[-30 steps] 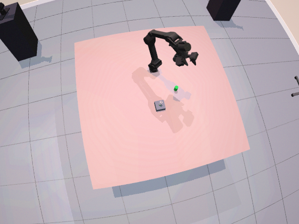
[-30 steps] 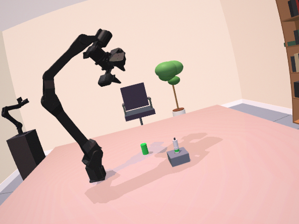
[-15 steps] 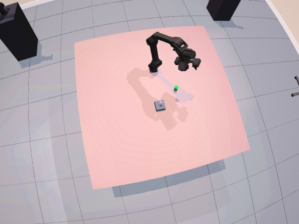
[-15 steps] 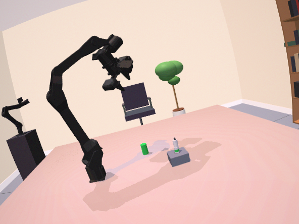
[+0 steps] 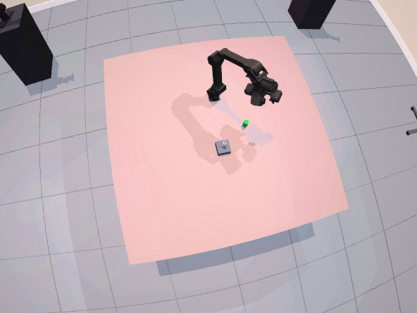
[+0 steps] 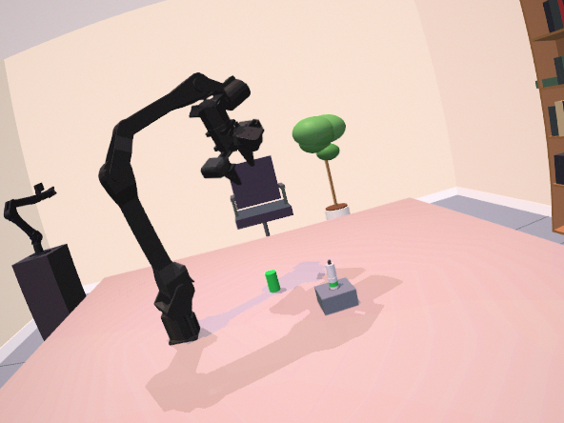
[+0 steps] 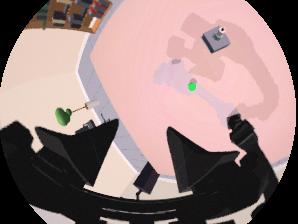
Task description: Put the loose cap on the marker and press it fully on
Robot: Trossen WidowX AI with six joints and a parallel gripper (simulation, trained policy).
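My gripper tip is 70 mm to the left of the green cap and 250 mm above it. Round my gripper tip: grey holder block (110 mm ahead, 230 mm to the right, 260 mm below).
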